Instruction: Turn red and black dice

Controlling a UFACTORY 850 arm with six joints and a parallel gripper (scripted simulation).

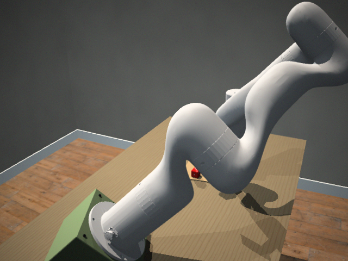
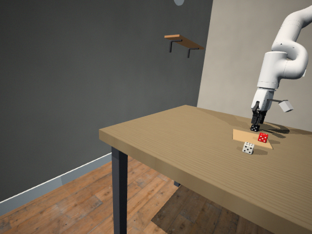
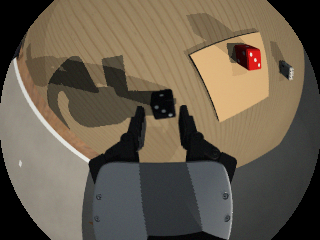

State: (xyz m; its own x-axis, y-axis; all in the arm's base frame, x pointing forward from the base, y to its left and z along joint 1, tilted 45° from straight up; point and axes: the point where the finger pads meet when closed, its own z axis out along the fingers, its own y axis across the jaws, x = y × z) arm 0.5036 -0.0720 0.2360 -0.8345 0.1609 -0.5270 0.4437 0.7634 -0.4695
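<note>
Now: the black die 4 cm below my hand. Round my hand: red die 2 cm behind, 14 cm to the left, 4 cm below; then tan mat 2 cm ahead, 14 cm to the left, 5 cm below; then white die 3 cm ahead, 29 cm to the left, 4 cm below.
</note>
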